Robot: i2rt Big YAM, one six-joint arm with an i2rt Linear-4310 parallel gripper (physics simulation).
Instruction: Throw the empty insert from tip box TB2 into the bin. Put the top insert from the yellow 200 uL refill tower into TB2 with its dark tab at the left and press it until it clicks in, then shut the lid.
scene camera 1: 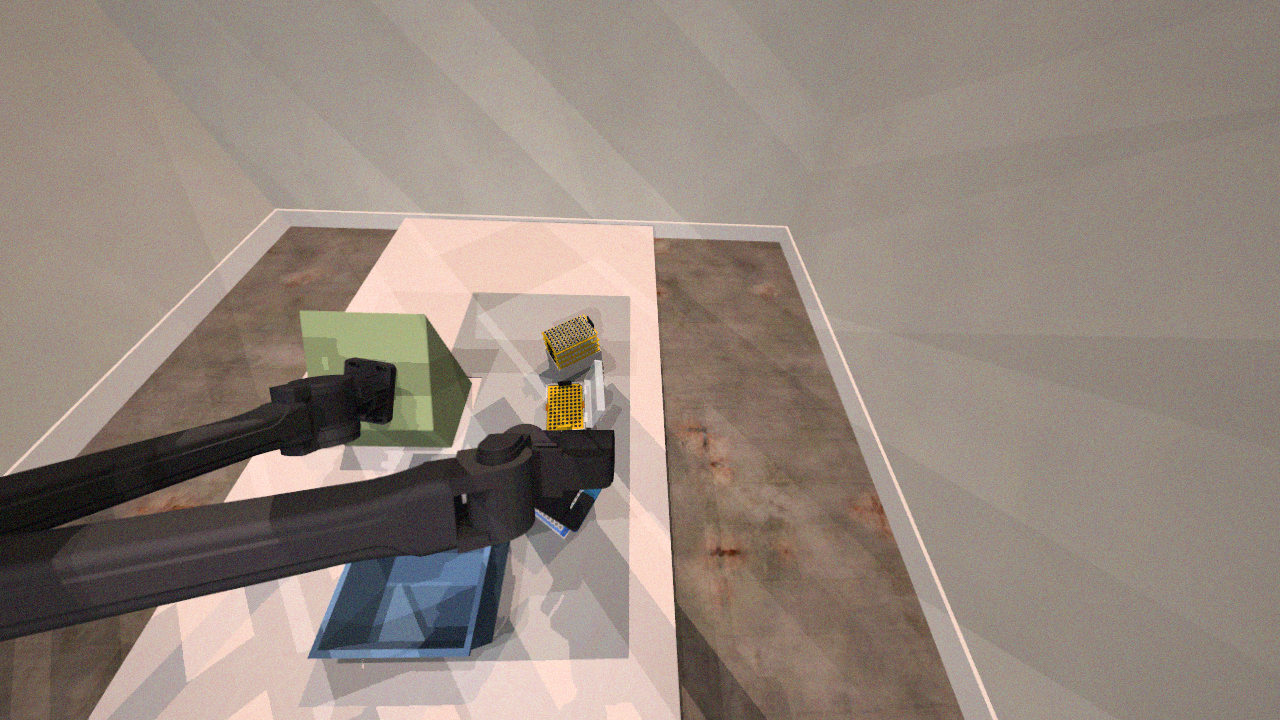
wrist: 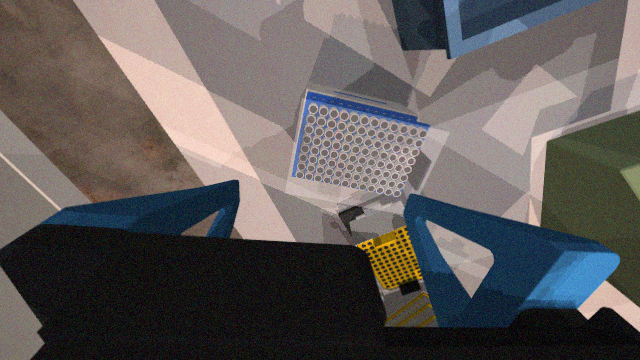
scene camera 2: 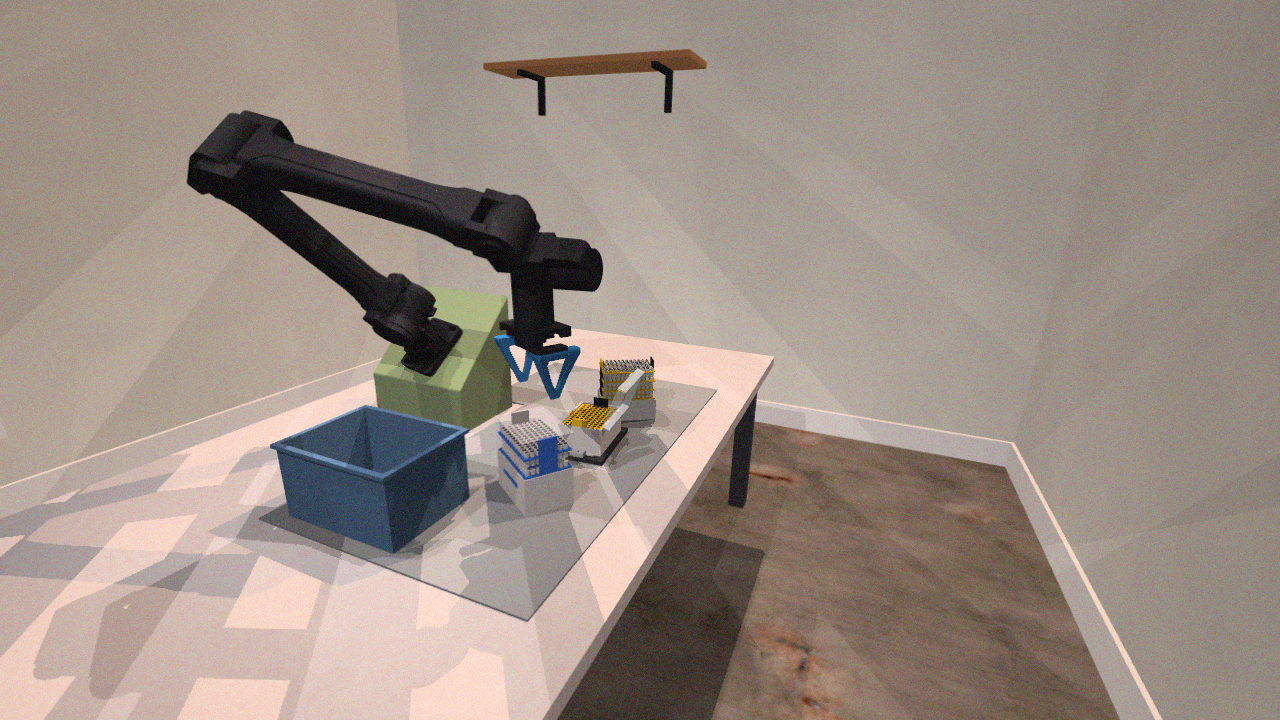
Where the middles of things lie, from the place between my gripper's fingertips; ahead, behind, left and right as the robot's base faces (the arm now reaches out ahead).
I see the blue-and-white tip tower (scene camera 2: 535, 451) 3 cm behind my hand, 2 cm to the left of it and 13 cm below it. Also, from my hand: clear lid (scene camera 1: 593, 383): 1 cm ahead, 23 cm to the left, 9 cm below; then yellow insert (scene camera 1: 565, 412): 6 cm behind, 22 cm to the left, 13 cm below; then blue bin (scene camera 2: 380, 477): 20 cm behind, 14 cm to the right, 13 cm below.
